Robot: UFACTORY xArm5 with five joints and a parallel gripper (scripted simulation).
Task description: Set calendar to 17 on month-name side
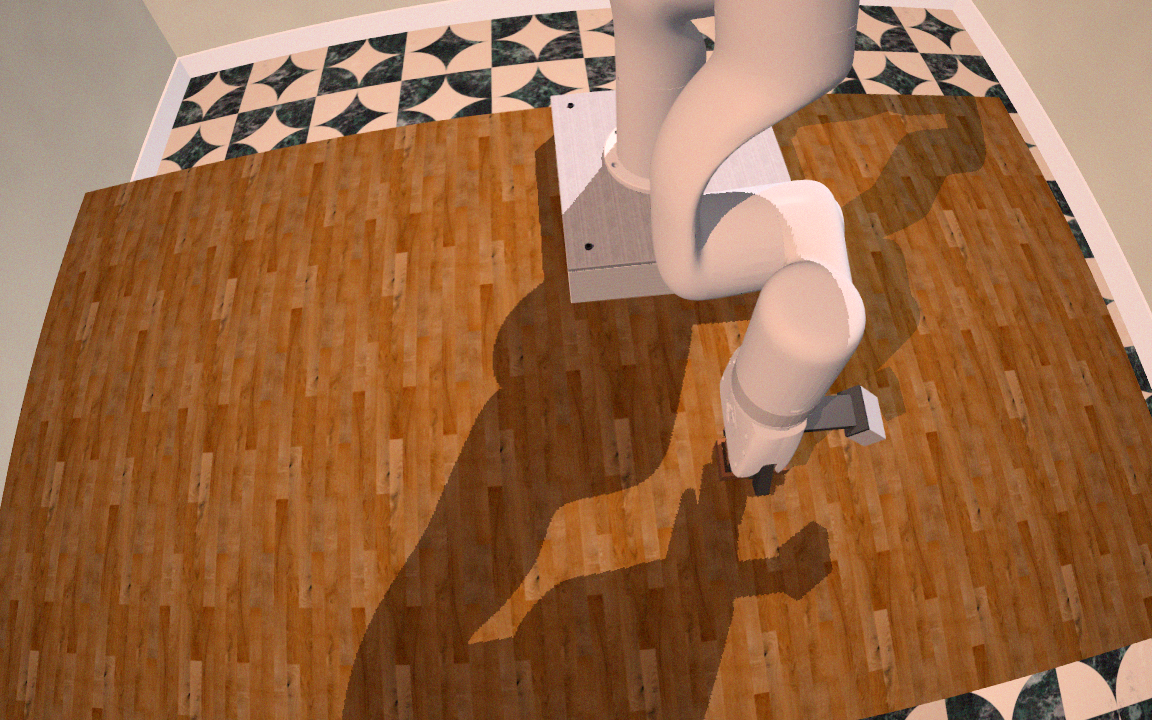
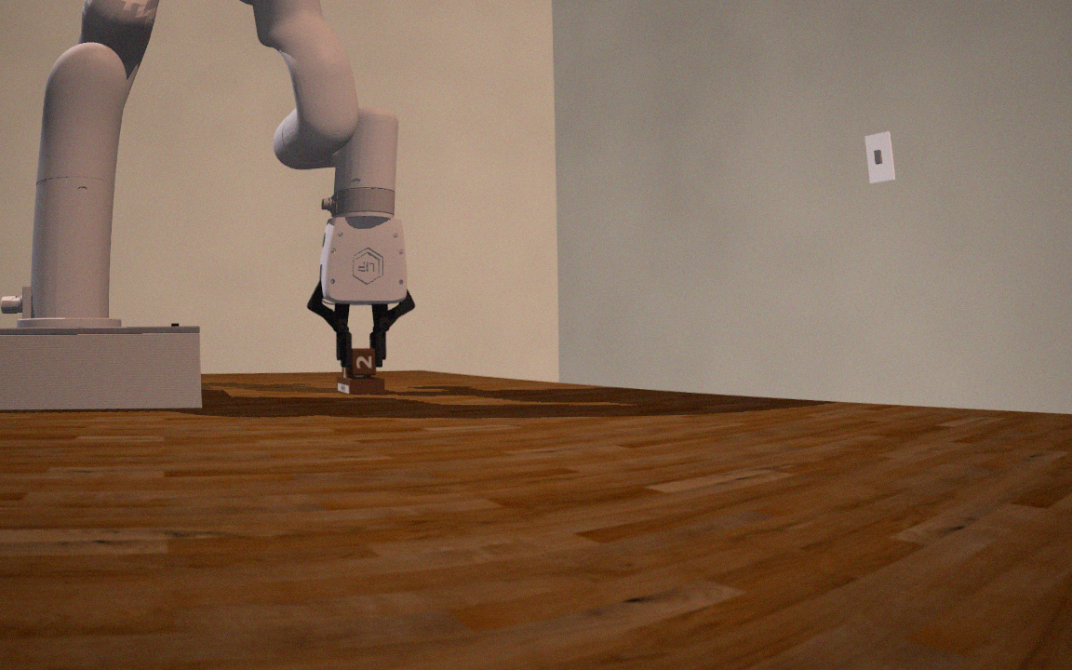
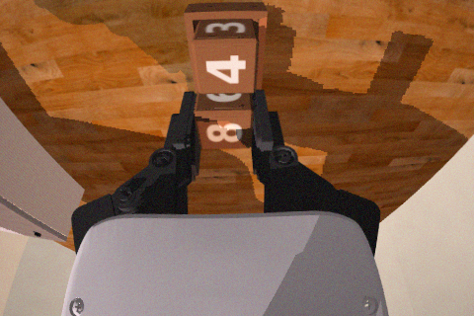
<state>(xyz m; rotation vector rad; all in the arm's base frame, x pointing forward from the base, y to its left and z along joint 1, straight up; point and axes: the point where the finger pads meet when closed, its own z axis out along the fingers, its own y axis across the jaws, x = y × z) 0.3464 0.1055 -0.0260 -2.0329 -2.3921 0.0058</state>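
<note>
Now: hand 2 cm to the right of the brown tray and 4 cm above it.
</note>
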